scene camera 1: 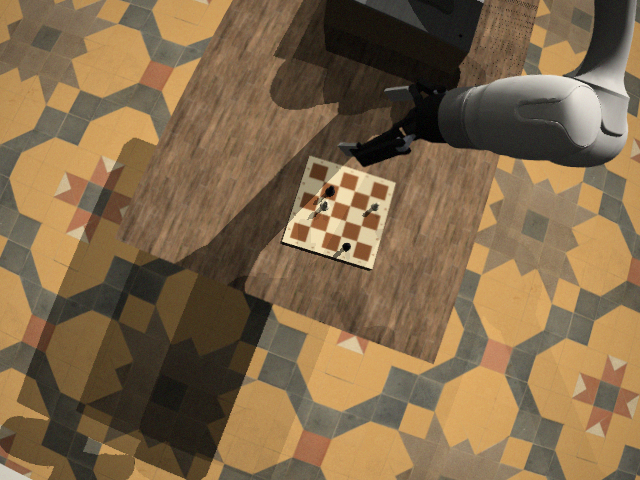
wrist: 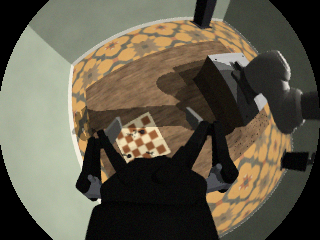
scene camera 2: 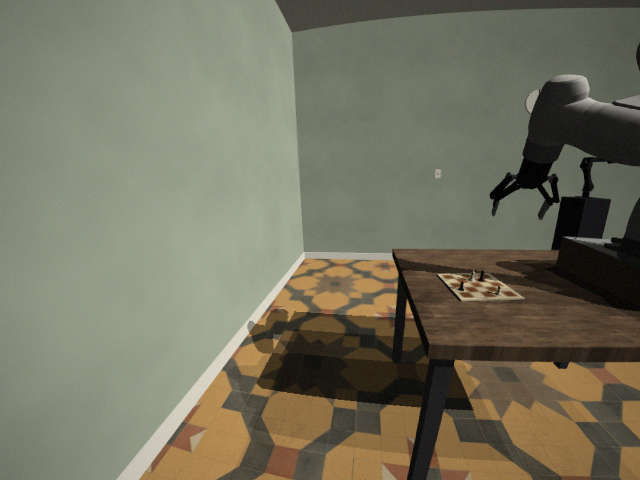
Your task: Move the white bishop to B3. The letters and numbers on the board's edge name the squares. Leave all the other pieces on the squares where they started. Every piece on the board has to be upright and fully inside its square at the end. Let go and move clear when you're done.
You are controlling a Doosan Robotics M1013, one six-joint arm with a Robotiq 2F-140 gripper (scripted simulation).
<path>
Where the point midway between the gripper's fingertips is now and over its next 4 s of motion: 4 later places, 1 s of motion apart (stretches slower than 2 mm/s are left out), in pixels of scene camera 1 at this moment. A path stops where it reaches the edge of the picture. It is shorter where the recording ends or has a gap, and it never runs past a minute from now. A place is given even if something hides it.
My gripper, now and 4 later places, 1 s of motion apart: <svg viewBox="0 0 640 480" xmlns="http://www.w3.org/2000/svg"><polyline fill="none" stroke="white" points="366,121 394,242 404,240 342,194 331,191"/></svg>
</path>
